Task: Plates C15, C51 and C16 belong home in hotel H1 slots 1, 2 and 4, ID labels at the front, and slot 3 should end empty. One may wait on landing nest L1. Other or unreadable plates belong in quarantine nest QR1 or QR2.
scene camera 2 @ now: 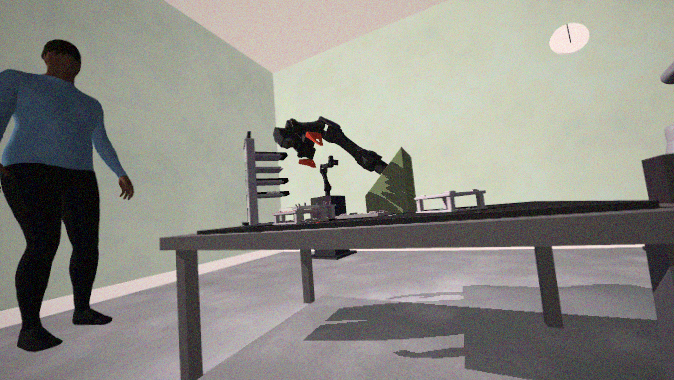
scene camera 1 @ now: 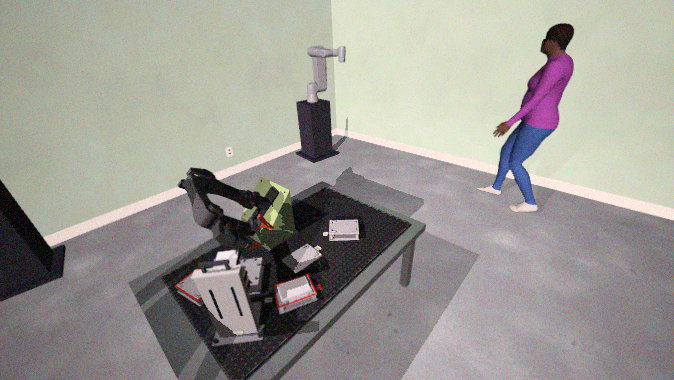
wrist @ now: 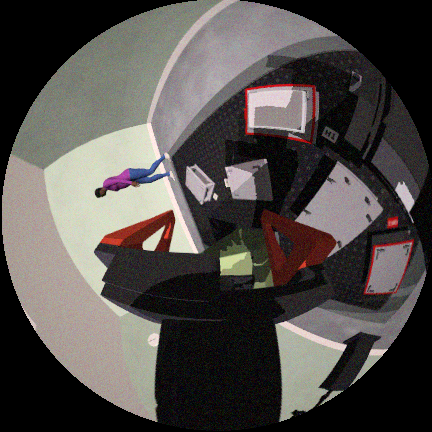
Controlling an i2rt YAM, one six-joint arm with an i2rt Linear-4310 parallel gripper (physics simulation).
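Observation:
The white tower of hotel H1 stands at the table's near-left end, with several thin shelves facing the arm in scene camera 2. Which slots hold plates cannot be told. One pale plate lies in a red-rimmed quarantine nest beside the hotel; its ID is unreadable. Another red-rimmed nest lies partly behind the hotel in scene camera 1. My gripper is open, nothing between its orange fingers, above the table on the shelf side of the hotel. L1's label is not readable.
A large grey stand lies near the hotel. A flat pale stand and a raised pale one lie further along the table. A green angular block stands beside the arm. A person stands beyond the table.

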